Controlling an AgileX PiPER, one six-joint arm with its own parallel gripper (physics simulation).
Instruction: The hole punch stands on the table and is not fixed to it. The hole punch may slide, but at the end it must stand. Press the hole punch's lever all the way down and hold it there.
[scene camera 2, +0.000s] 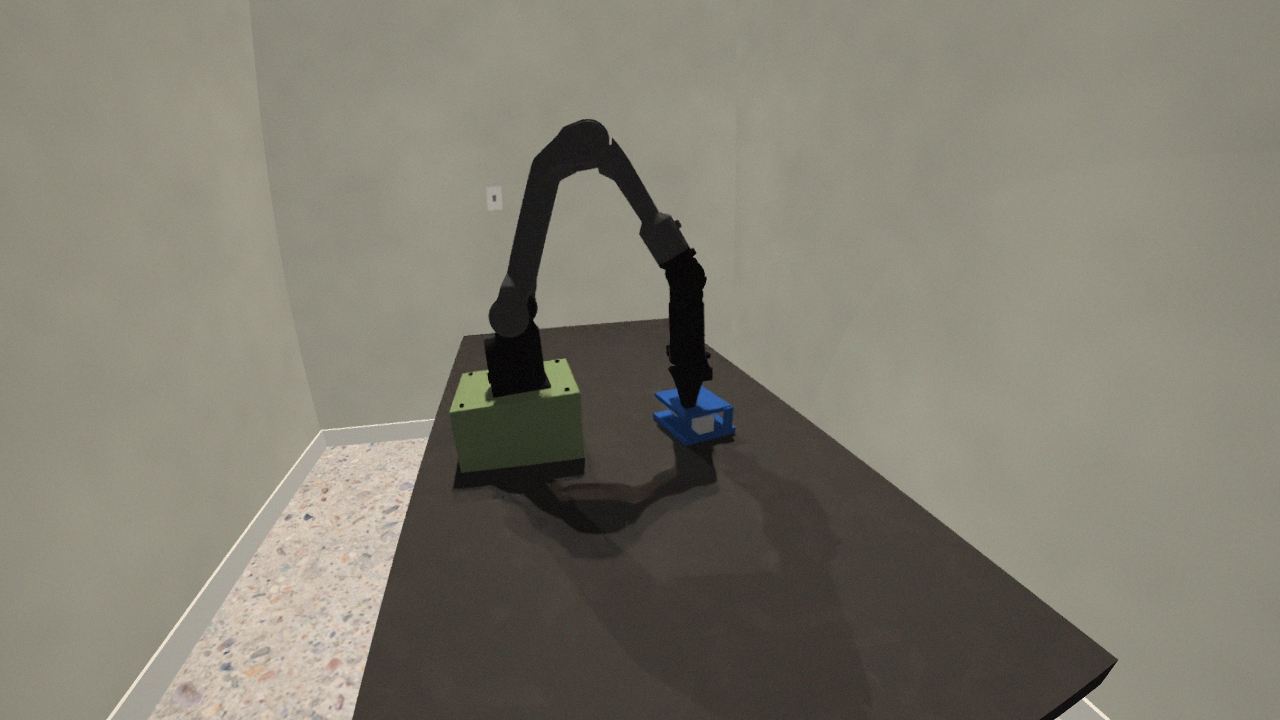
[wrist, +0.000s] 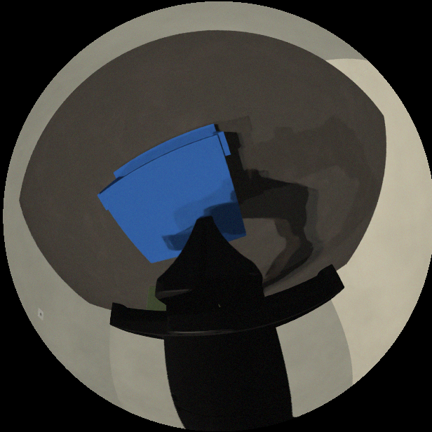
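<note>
The blue hole punch (scene camera 2: 713, 435) stands upright on the dark table. Its lever (scene camera 2: 717, 402) (wrist: 165, 190) is a flat blue plate above the base. It looks nearly level in the scene view, with a gap visible between it and the base. A pale block shows inside the punch. My gripper (scene camera 2: 688, 404) (wrist: 206, 225) is shut, pointing down, with its tip at the lever's top face. In the wrist view the tip overlaps the lever near its lower edge; exact contact is hard to see. The fingers hold nothing.
The arm's base stands on a green box (scene camera 2: 519, 437) (wrist: 156, 301) to the left of the punch in the scene view. The dark table (scene camera 2: 626, 626) (wrist: 225, 75) extends toward the scene camera. Walls stand around it.
</note>
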